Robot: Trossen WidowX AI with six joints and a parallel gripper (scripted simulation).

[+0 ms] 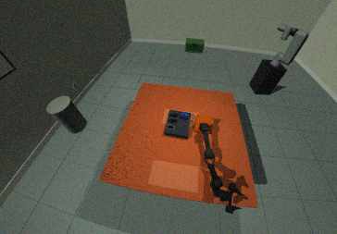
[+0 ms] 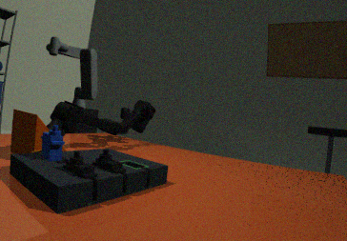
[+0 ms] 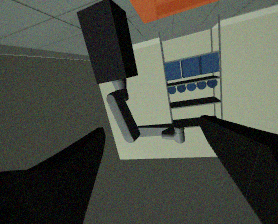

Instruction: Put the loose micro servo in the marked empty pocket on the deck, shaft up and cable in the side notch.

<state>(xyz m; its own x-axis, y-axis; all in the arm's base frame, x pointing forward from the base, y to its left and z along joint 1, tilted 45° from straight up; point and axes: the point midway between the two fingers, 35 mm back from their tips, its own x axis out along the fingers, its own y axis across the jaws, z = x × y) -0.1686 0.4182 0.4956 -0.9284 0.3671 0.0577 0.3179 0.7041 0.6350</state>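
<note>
My gripper tip is 410 mm short of the dark deck, 700 mm to the left of it and 110 mm above it.
</note>
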